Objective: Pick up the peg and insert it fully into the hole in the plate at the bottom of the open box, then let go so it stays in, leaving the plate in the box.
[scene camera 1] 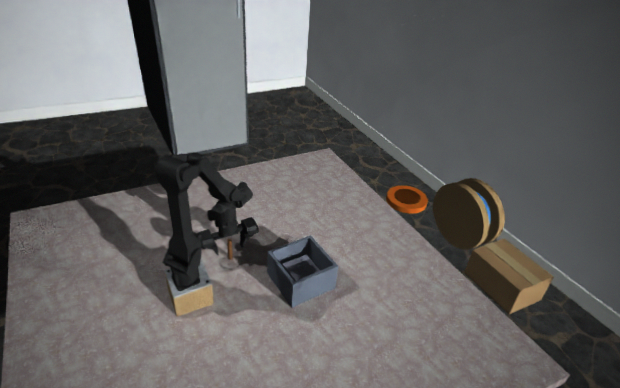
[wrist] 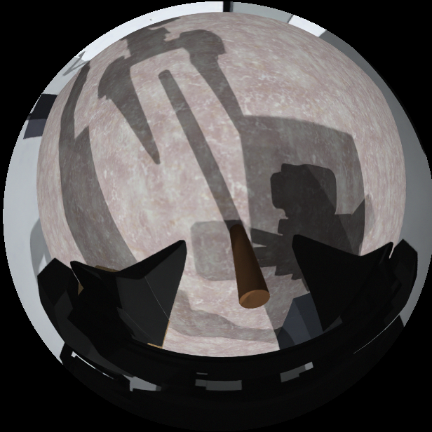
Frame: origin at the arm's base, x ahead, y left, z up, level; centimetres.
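Seen in the pictures: gripper, fingertip midpoint: (scene camera 1: 229, 250); arm's base, origin of the base link: (scene camera 1: 185, 279).
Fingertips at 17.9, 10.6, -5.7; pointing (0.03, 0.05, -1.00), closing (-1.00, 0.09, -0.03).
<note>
Pixels of each thing's top centre, then the offset from my fingertips to it, as dx, dy, dz. Level surfaces: height alone.
- brown peg, middle of its top: (scene camera 1: 229, 240) +0.0, -0.3, +4.9
- open blue-grey box, middle of its top: (scene camera 1: 302, 258) +15.4, -20.6, +6.7
- plate, middle of its top: (scene camera 1: 301, 267) +15.4, -20.6, +3.0
- table's, its level: dz -3.1
A brown peg (scene camera 1: 230, 250) (wrist: 250, 270) stands upright on the table, below the arm. My gripper (scene camera 1: 230, 245) (wrist: 241, 244) points down and is open, with its fingers on either side of the peg. Gaps show between the peg and both fingers in the wrist view, with the peg slightly nearer the right finger. The open blue-grey box (scene camera 1: 315, 289) (wrist: 300, 316) stands right of the peg in the scene view; it is partly behind the right finger in the wrist view. The plate (scene camera 1: 302, 261) lies low inside the box, mostly in shadow. I cannot make out its hole.
The arm's wooden base block (scene camera 1: 193, 300) is left of the box, close to the peg. Beyond the table's (scene camera 1: 400, 325) right edge are an orange ring (scene camera 1: 393, 201), a large spool (scene camera 1: 457, 215) and a cardboard box (scene camera 1: 492, 275). A grey cabinet (scene camera 1: 205, 75) stands behind the table.
</note>
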